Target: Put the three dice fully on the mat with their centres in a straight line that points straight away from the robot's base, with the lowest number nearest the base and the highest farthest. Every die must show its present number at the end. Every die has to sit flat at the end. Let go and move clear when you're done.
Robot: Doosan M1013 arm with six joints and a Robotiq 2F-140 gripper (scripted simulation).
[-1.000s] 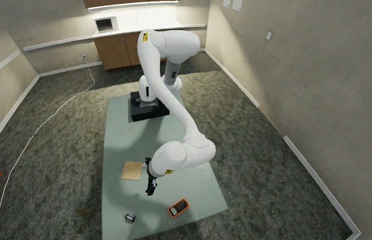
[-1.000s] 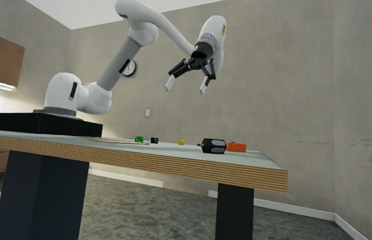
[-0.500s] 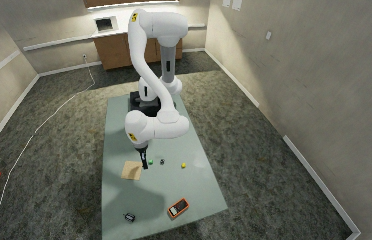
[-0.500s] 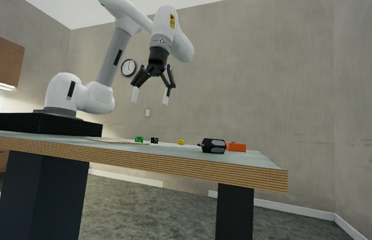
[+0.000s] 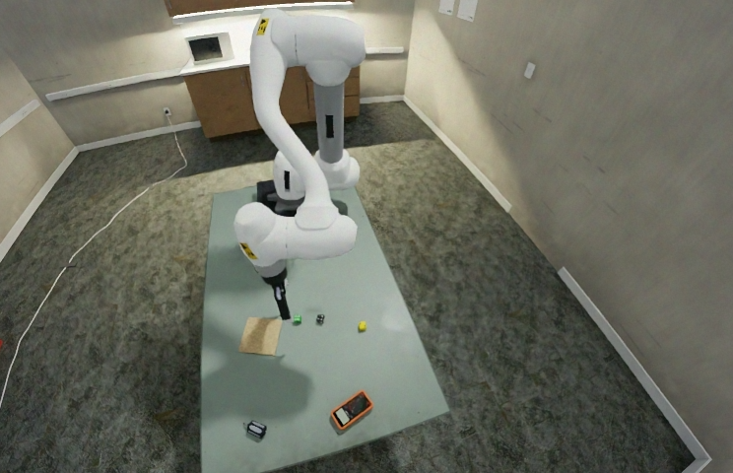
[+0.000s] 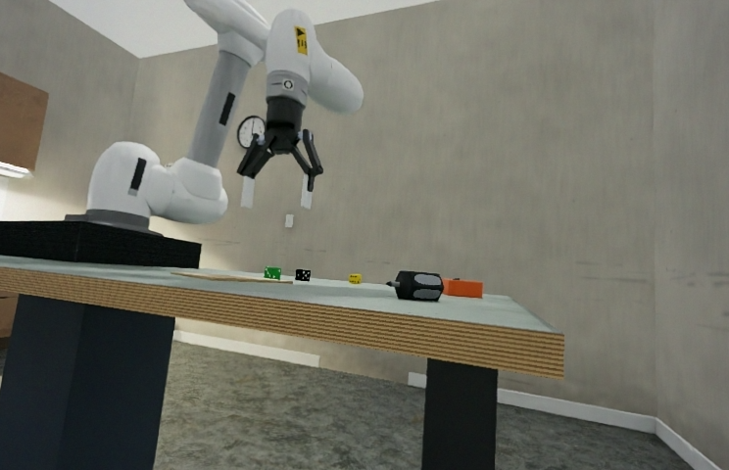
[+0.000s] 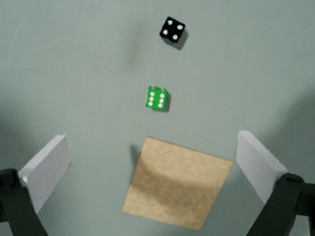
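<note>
Right now the green die is 15 cm below my hand and 1 cm to the left of it. The rest, counted from my hand: black die (15 cm below, 10 cm to the left, 1 cm ahead); yellow die (26 cm to the left, 15 cm below, 6 cm ahead); tan mat (16 cm below, 13 cm to the right, 5 cm ahead).
</note>
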